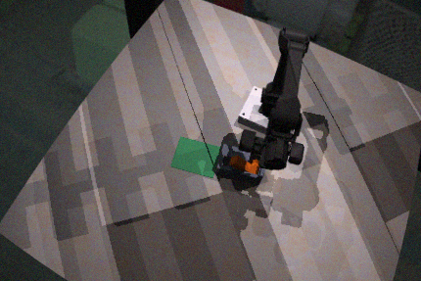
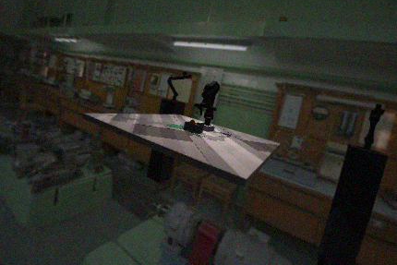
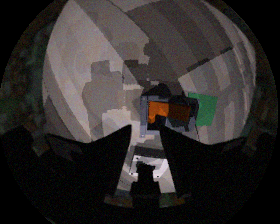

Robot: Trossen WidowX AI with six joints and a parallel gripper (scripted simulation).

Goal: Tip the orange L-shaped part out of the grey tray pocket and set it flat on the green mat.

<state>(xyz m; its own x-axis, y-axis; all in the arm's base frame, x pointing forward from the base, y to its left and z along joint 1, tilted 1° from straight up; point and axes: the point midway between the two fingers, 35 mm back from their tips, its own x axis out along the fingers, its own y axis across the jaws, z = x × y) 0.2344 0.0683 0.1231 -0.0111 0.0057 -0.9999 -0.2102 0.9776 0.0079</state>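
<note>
Now: gripper tip 40 mm to the left of the orange L-shaped part and 100 mm above it. Also, from my gripper tip: green mat 40 mm ahead, 220 mm to the right, 160 mm below.
</note>
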